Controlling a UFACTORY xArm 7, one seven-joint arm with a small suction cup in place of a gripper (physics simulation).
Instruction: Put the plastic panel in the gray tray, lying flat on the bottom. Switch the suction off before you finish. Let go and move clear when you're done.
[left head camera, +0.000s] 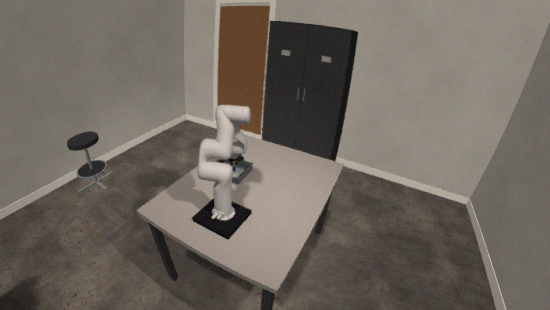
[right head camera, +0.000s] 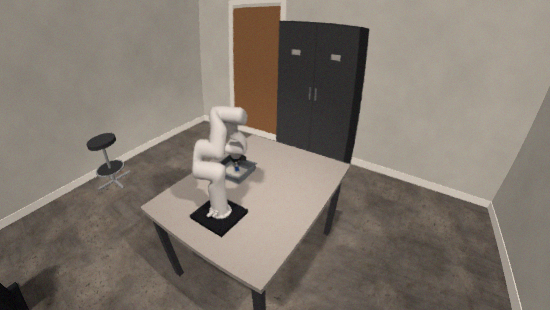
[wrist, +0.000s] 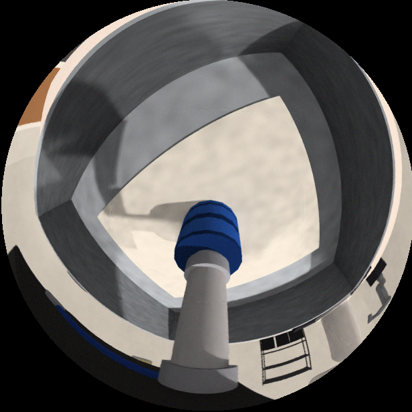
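Pixels of known places: hand, tool point: (left head camera: 233, 171) (right head camera: 237, 171); arm's base, link origin: (left head camera: 223, 212) (right head camera: 220, 211).
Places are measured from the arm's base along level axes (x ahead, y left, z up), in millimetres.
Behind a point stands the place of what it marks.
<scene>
The plastic panel (wrist: 260, 165) is a flat, pale cream sheet inside the gray tray (left head camera: 244, 176) @(x 379, y 72, z -12 mm) (right head camera: 244, 175) @(x 361, y 76, z 4 mm) (wrist: 367, 150). In the wrist view it lies level, close to the tray floor, with gray floor showing around its edges. Whether its underside touches the floor cannot be told. My blue suction cup (left head camera: 234, 169) (right head camera: 236, 169) (wrist: 209, 225) is down inside the tray, upright, with its tip on the panel's top face and the panel on it. The cup and its stem hide part of the panel. In the head views the arm covers part of the tray.
The tray's dark walls stand around the panel and cup on all sides. The tray is on the table (left head camera: 290, 185) @(x 453, y -227, z -26 mm) (right head camera: 295, 185) @(x 467, y -248, z -26 mm), beyond the arm's black base plate (left head camera: 205, 218) @(x -91, y 61, z 0 mm) (right head camera: 202, 216) @(x -91, y 58, z 0 mm). A stool (left head camera: 83, 141) (right head camera: 101, 141) and a dark cabinet (left head camera: 310, 95) (right head camera: 322, 95) stand off the table.
</scene>
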